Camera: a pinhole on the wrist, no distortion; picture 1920 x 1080 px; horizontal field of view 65.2 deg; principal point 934.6 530.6 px. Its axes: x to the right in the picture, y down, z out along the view. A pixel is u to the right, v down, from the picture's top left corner.
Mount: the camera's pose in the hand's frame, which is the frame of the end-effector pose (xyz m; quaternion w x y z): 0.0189 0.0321 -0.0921 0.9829 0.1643 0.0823 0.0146
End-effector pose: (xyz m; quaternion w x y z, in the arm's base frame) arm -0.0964 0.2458 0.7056 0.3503 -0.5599 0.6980 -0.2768
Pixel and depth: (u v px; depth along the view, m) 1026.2 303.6 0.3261
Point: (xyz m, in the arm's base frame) 0.1151 0.1304 0.6649
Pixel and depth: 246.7 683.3 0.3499
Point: 0.1629 0.3142 0.6003
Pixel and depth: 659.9 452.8 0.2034
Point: 0.0080 0.2208 0.6777
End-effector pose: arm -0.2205 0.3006 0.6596 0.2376 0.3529 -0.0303 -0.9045
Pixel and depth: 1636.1 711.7 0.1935
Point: -0.3645 0.2306 0.6327
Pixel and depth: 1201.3 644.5 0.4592
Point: -0.5828 0.2522 0.7833
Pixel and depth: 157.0 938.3 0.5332
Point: -0.4459 0.3343 1.1299
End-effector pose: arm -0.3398 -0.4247 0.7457 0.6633 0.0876 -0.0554 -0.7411
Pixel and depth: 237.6 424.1 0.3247
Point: -0.4775 -0.3457 0.9517
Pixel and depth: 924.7 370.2 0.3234
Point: -0.4892 -0.4898 0.9153
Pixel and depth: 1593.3 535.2 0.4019
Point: -0.5024 -0.6815 0.9639
